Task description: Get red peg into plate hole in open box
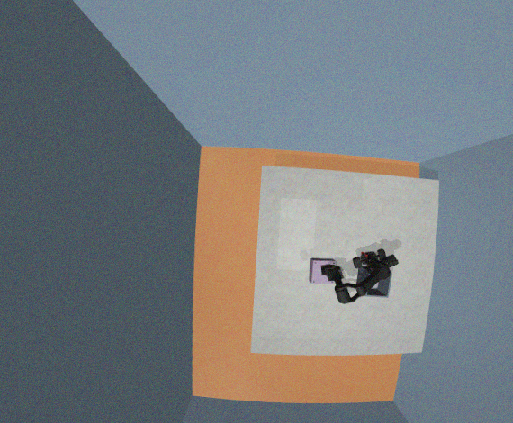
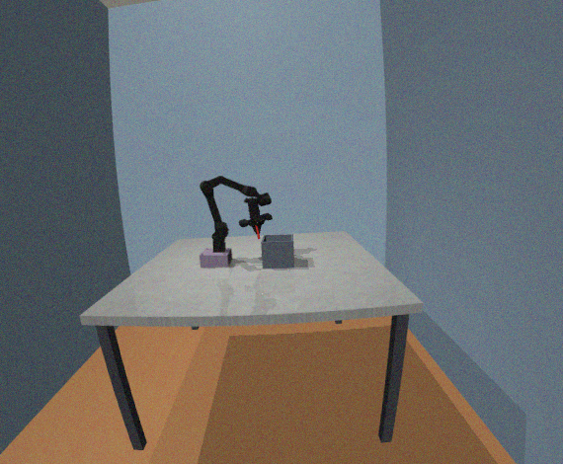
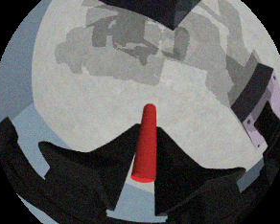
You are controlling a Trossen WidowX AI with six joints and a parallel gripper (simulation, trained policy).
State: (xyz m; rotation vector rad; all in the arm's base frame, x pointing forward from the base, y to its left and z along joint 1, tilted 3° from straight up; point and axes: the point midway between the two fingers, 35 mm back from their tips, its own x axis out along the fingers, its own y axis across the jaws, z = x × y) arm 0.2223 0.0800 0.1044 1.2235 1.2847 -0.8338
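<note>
My gripper tip is 21 cm to the left of the plate, 8 cm short of it and 8 cm above it. From my gripper tip the other things lie so: red peg: 1 cm above.
</note>
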